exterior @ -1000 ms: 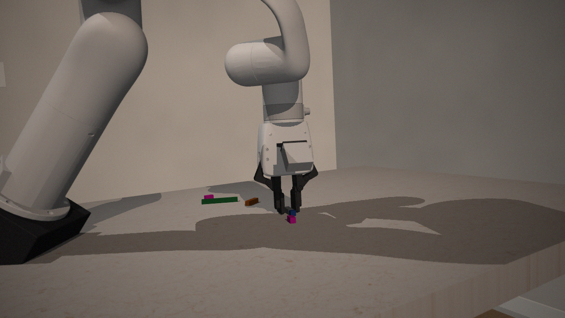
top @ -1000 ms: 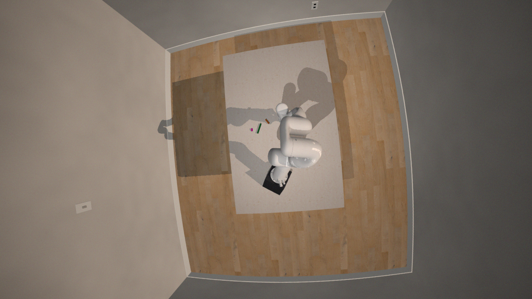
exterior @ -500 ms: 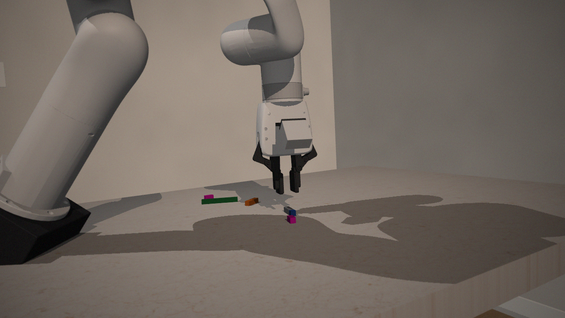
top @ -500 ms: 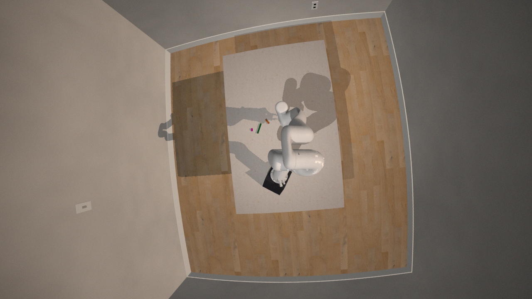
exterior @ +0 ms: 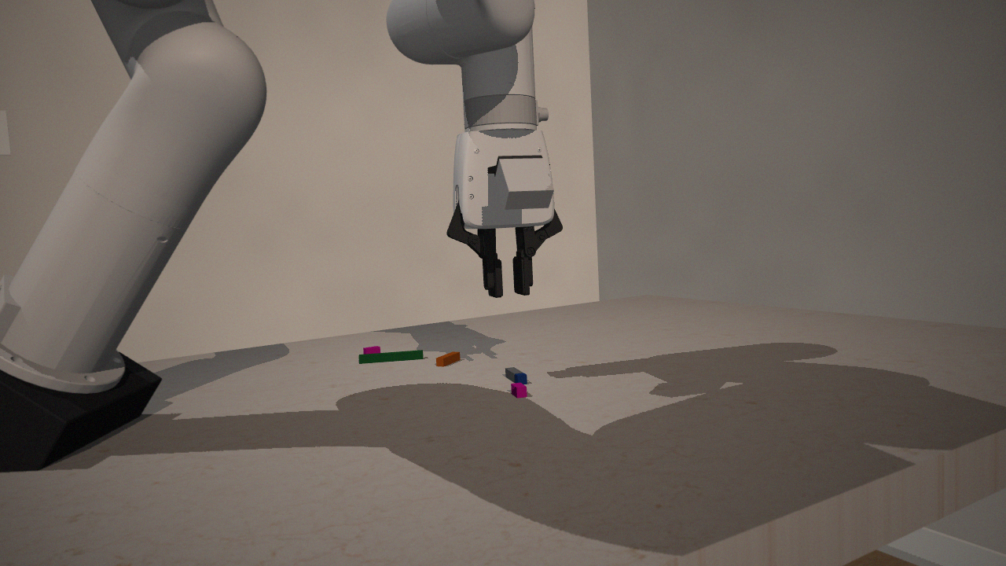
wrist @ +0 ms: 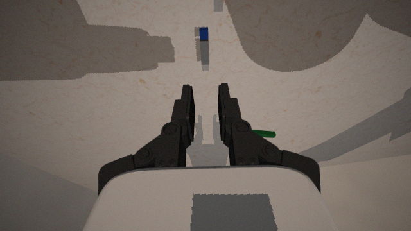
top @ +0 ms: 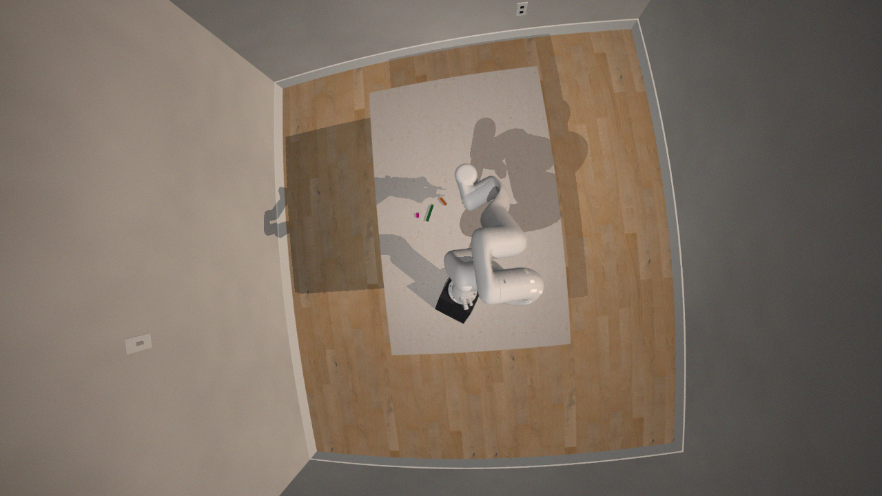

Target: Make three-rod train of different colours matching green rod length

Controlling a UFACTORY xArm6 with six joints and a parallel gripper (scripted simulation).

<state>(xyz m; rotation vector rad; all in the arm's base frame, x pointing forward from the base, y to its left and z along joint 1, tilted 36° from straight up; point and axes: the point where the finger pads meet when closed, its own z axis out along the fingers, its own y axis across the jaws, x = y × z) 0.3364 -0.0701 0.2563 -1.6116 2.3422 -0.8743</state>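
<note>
Now: the orange rod 130 mm to the left of my hand, 110 mm below it and 20 mm ahead of it. Also, from my hand: green rod (210 mm to the left, 110 mm below, 10 mm behind); grey rod (110 mm below); blue rod (110 mm below, 20 mm to the right, 10 mm behind).
</note>
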